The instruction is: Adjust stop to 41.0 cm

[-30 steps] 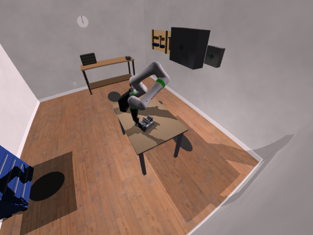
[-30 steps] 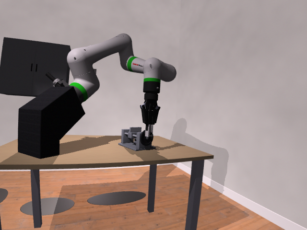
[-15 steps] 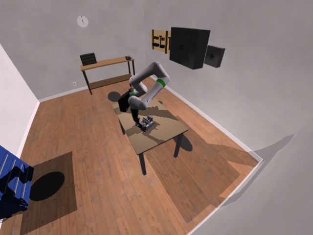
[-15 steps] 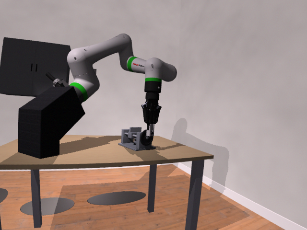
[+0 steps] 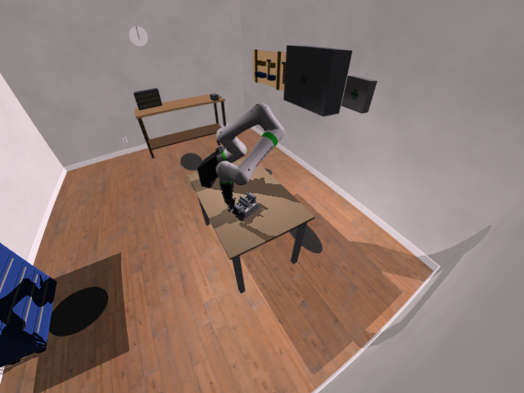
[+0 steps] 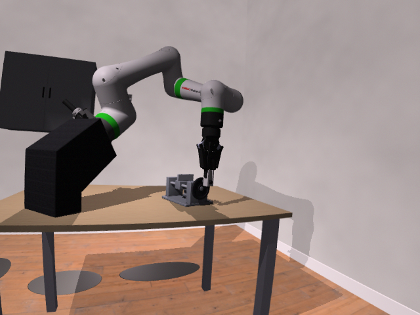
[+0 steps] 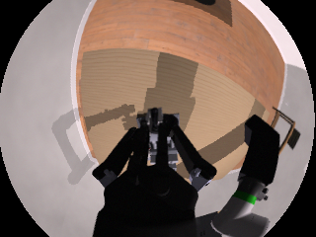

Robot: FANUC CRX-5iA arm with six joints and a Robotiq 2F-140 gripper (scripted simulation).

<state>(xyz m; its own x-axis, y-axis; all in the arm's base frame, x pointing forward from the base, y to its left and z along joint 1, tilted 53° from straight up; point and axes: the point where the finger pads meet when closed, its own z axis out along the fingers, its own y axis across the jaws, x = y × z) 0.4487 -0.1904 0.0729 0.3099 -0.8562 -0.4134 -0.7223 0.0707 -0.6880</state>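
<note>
Now: the black handwheel 20 mm to the left of my hand, 20 mm below it and 10 mm behind it. From my hand the other things lie so: grey stop: 140 mm to the left, 60 mm behind, 30 mm below.
</note>
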